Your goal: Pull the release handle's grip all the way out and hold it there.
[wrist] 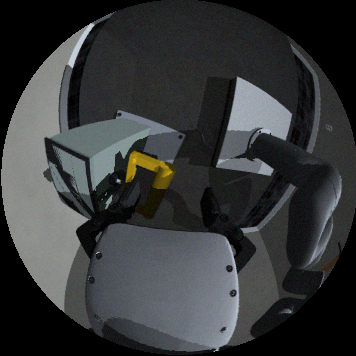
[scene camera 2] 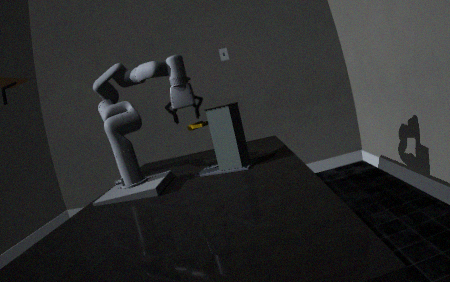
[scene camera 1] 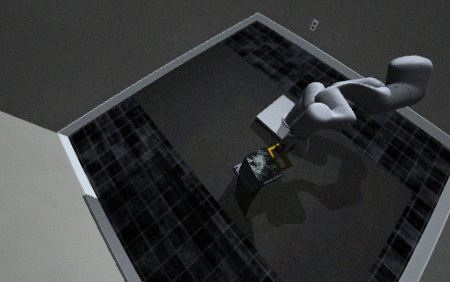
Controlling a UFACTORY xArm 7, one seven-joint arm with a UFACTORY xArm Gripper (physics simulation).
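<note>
The release handle's yellow, frame-shaped grip [scene camera 1: 273, 151] [scene camera 2: 196, 126] [wrist: 164, 179] stands out from the side of a tall pale green box [scene camera 1: 260, 167] [scene camera 2: 224, 137] [wrist: 100, 140], close to its face. My gripper [scene camera 1: 286, 147] [scene camera 2: 187, 118] [wrist: 170, 191] is open and points down over the grip. In the wrist view, one finger overlaps the grip's opening on the box side. The other finger is out past the grip's outer bar, with a gap. That bar lies between the spread fingers, nearer the box-side one. Part of the grip and its link to the box are hidden behind that finger.
The box stands on a flat plate [scene camera 2: 207, 171] [wrist: 162, 142] on the dark table [scene camera 2: 280, 215]. The arm's pale base block [scene camera 1: 274, 115] [scene camera 2: 135, 192] [wrist: 255, 110] stands on the other side of the grip from the box. The arm reaches over from there.
</note>
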